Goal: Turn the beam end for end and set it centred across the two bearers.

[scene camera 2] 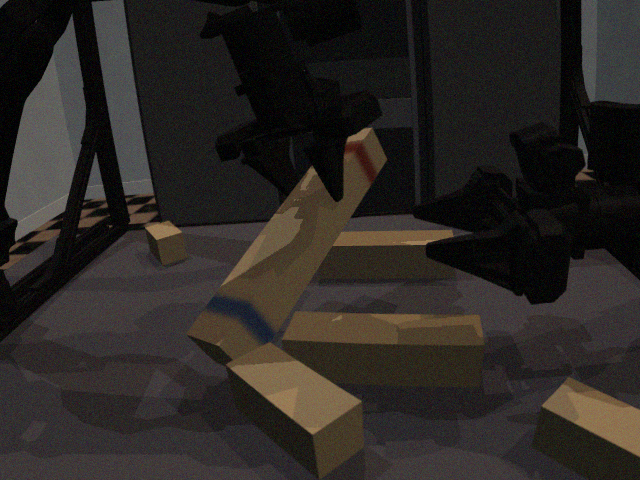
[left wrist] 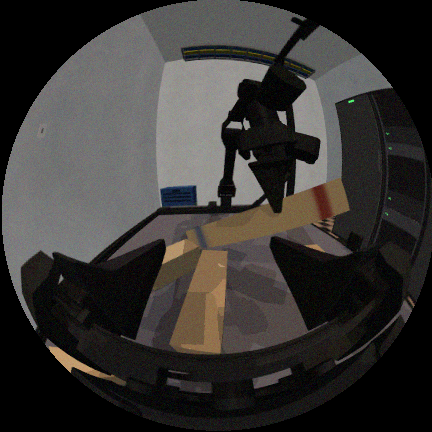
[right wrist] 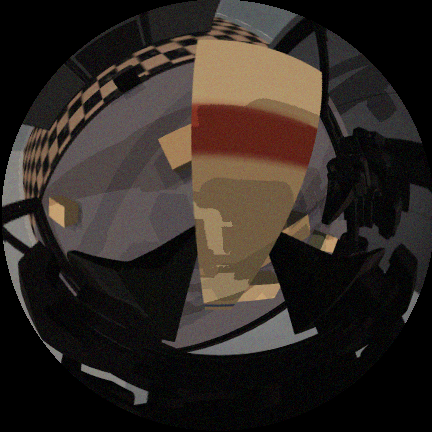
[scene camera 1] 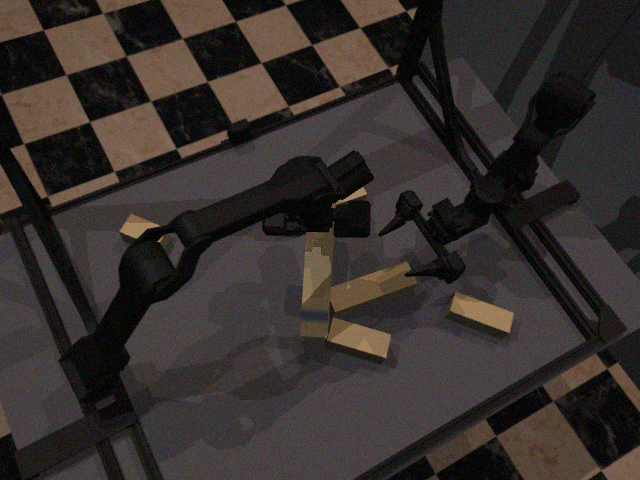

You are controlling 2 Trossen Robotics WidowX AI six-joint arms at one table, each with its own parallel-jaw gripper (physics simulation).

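Frame: origin at the left arm's base, x back, y right, z up, level; metres.
Seen in the pictures: left gripper, between the fingertips: (scene camera 2: 418,229) (left wrist: 218,243) (right wrist: 327,249) (scene camera 1: 391,254); right gripper, between the fingertips: (scene camera 2: 319,201) (left wrist: 278,211) (right wrist: 232,231) (scene camera 1: 320,231); left arm's base, origin of its link: (right wrist: 342,145); right arm's base, origin of its link: (left wrist: 225,207) (scene camera 1: 96,382).
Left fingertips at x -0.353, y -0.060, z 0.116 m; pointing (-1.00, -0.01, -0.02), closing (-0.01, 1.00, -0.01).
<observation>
Offsets run from my left fingertips to a thing's top centre.
The long beam (scene camera 1: 316,273) (scene camera 2: 289,248) (left wrist: 250,226) (right wrist: 245,195) is tilted, its blue-banded end low and its red-banded end raised. My right gripper (scene camera 1: 316,219) (scene camera 2: 310,192) (right wrist: 232,231) is shut on it nearer the red end. The near bearer @(dx -0.034, dy -0.015, dz -0.089 m) (scene camera 1: 369,290) (scene camera 2: 382,359) (left wrist: 204,300) lies beside the beam's low part. The far bearer @(dx -0.022, dy +0.200, dz -0.089 m) (scene camera 1: 354,197) (scene camera 2: 392,260) (right wrist: 177,147) lies behind, partly hidden by the right arm in scene camera 1. My left gripper (scene camera 1: 394,254) (scene camera 2: 422,230) (left wrist: 218,243) is open and empty, above the bearers' right ends in scene camera 2.
A short block @(dx -0.110, dy -0.093, dz -0.086 m) (scene camera 1: 359,338) (scene camera 2: 299,395) lies close against the beam's blue end; contact is unclear. Another short block @(dx +0.136, dy -0.159, dz -0.092 m) (scene camera 1: 480,312) (scene camera 2: 594,426) lies at the right. A further block @(dx -0.378, dy +0.290, dz -0.092 m) (scene camera 1: 135,227) (scene camera 2: 168,245) (right wrist: 62,212) lies at the left, partly behind the right arm in scene camera 1.
</observation>
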